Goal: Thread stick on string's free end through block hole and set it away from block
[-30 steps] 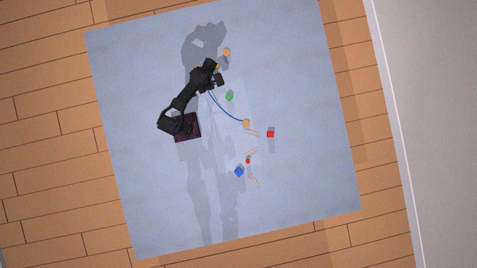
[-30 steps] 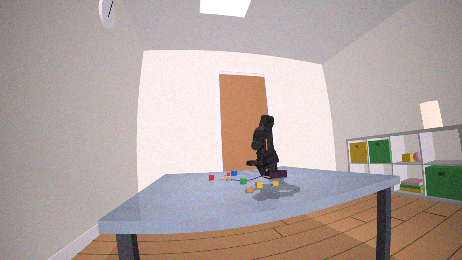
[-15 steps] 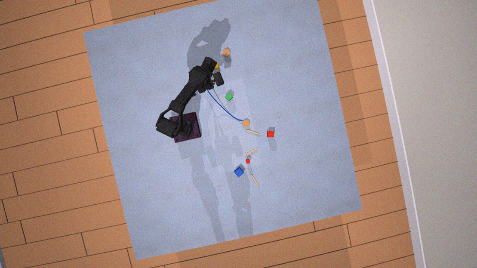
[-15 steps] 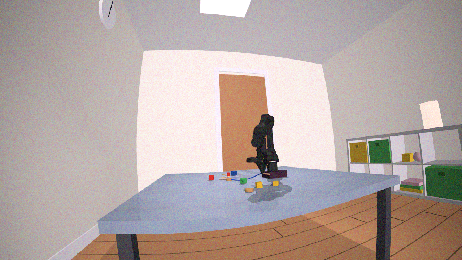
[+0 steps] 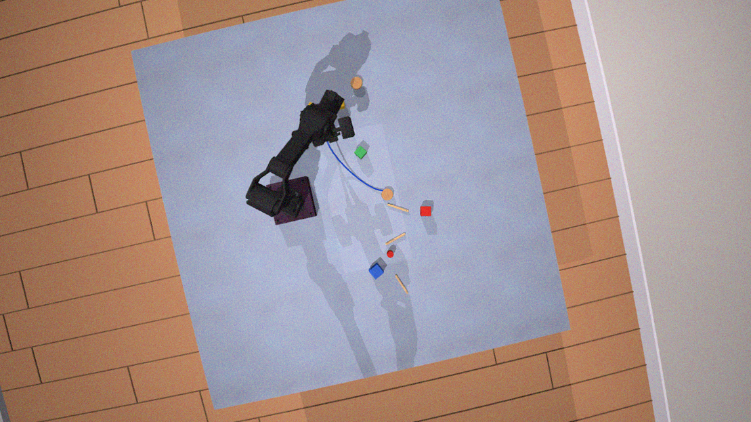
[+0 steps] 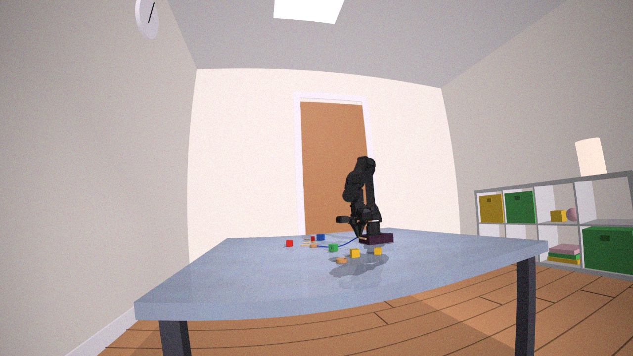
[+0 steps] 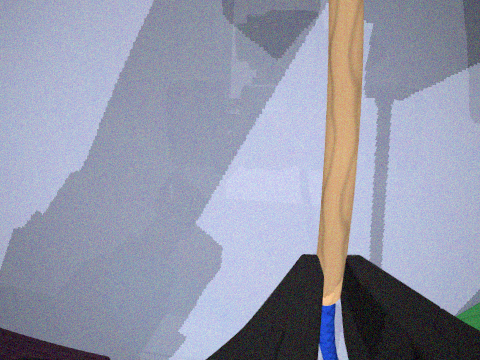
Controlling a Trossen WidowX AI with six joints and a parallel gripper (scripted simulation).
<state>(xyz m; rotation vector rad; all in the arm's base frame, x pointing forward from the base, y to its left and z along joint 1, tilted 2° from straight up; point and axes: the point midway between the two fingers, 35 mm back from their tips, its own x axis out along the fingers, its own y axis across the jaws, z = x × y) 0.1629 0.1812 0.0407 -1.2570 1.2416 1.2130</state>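
Right now the thin wooden stick is 20 mm to the left of my gripper tip. From my gripper tip the other things lie so: green block 100 mm ahead, 60 mm to the right, 40 mm below; red cube 310 mm to the right, 270 mm ahead, 40 mm below; round wooden button 220 mm to the right, 150 mm ahead, 50 mm below.
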